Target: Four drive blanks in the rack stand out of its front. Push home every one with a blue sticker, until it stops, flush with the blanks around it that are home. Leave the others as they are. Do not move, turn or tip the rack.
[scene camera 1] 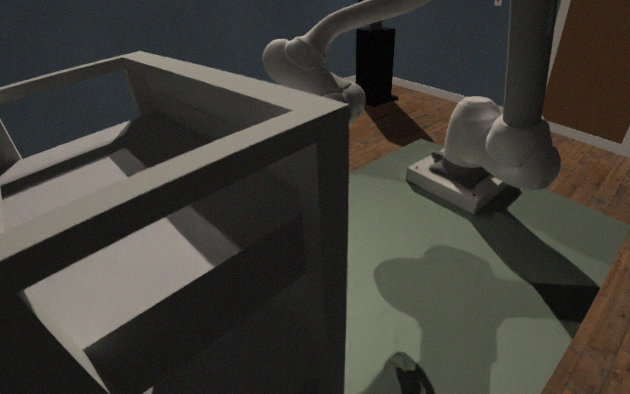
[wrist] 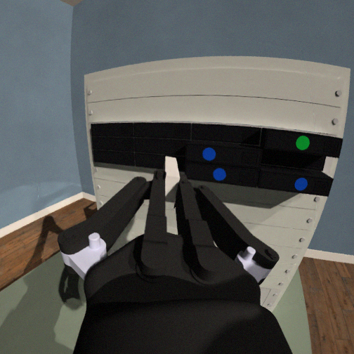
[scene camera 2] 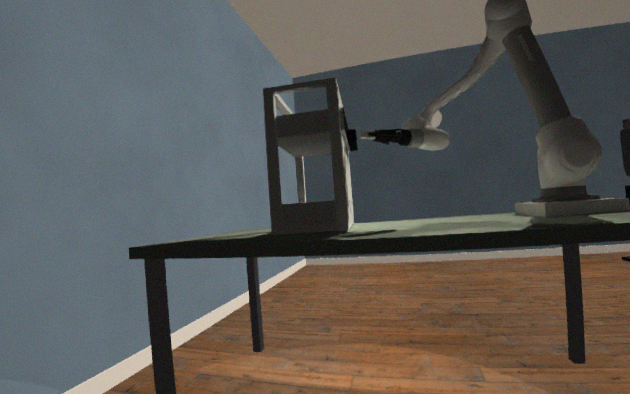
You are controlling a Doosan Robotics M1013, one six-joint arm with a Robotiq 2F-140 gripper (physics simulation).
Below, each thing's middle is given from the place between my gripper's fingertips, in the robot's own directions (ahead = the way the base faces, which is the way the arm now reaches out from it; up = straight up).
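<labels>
Pale rack (scene camera 2: 320, 132): 12 cm below my hand, 21 cm ahead of it, 1 cm to the left of it.
</labels>
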